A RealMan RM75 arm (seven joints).
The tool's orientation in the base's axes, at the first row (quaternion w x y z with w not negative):
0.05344 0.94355 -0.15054 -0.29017
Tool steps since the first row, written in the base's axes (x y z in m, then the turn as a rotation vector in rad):
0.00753 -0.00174 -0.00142 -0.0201 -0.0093 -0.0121
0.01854 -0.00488 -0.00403 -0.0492 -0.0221 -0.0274
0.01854 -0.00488 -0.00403 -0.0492 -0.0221 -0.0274
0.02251 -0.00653 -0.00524 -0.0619 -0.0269 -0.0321
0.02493 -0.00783 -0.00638 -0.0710 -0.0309 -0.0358
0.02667 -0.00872 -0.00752 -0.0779 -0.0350 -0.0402
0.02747 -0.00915 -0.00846 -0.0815 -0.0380 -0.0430
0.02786 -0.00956 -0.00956 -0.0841 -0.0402 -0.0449
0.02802 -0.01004 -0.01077 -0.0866 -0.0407 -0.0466
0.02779 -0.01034 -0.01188 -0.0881 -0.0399 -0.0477
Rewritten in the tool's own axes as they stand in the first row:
0.00722 -0.00052 -0.00305 -0.0064 0.0116 0.0214
0.01826 -0.00082 -0.00706 -0.0172 0.0283 0.0507
0.01826 -0.00082 -0.00706 -0.0172 0.0283 0.0507
0.02254 -0.00049 -0.00827 -0.0231 0.0352 0.0618
0.02546 -0.00008 -0.00868 -0.0271 0.0406 0.0700
0.02771 0.00011 -0.00870 -0.0289 0.0454 0.0776
0.02898 0.00014 -0.00837 -0.0293 0.0486 0.0820
0.03000 0.00022 -0.00768 -0.0296 0.0510 0.0850
0.03092 0.00041 -0.00676 -0.0305 0.0518 0.0878
0.03142 0.00054 -0.00571 -0.0313 0.0512 0.0896

